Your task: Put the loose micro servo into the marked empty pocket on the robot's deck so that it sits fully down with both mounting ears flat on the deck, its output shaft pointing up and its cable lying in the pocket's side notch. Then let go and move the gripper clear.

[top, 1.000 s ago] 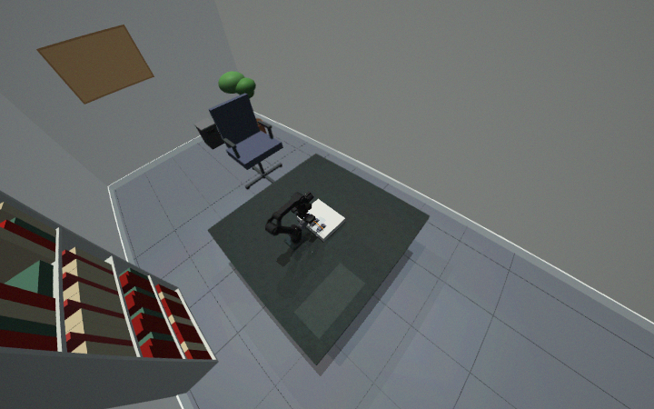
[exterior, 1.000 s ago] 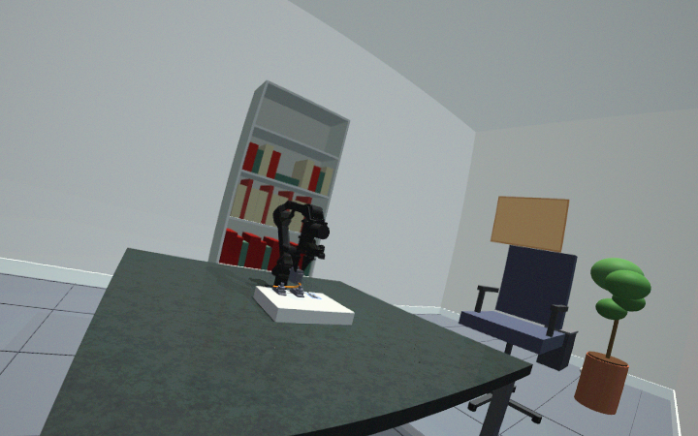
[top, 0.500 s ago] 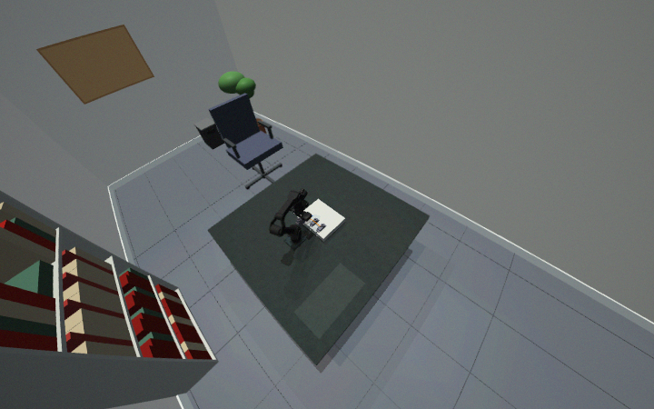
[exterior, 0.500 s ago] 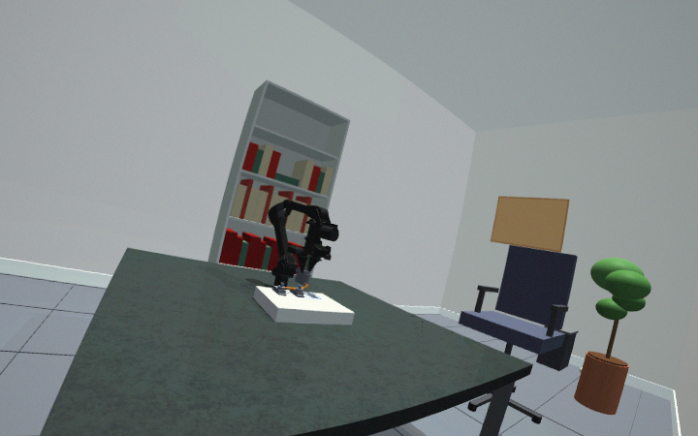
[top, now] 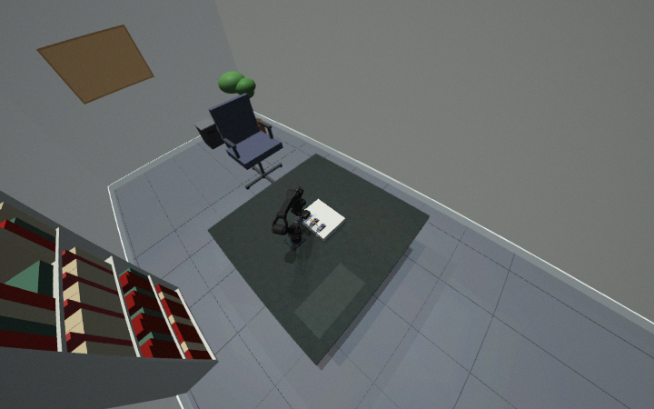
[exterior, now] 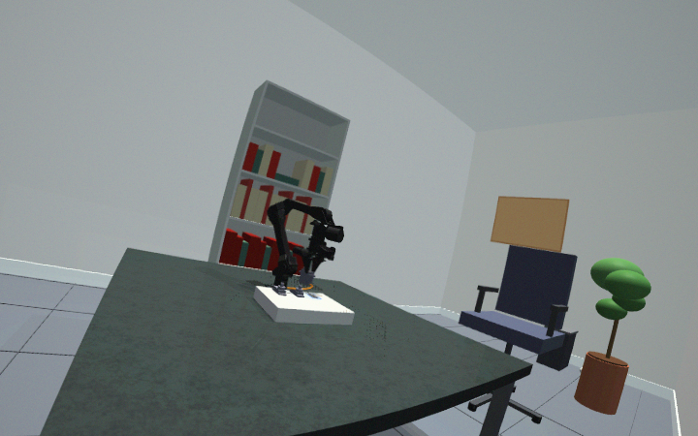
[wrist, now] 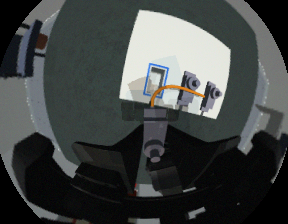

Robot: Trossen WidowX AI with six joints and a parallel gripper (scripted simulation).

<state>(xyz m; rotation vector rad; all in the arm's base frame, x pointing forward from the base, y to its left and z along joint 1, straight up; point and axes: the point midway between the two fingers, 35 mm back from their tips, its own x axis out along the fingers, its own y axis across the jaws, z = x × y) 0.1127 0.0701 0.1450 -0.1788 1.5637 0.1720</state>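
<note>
The white robot deck is 180 mm ahead of my gripper tip, 100 mm below it and 70 mm to the right of it.
</note>
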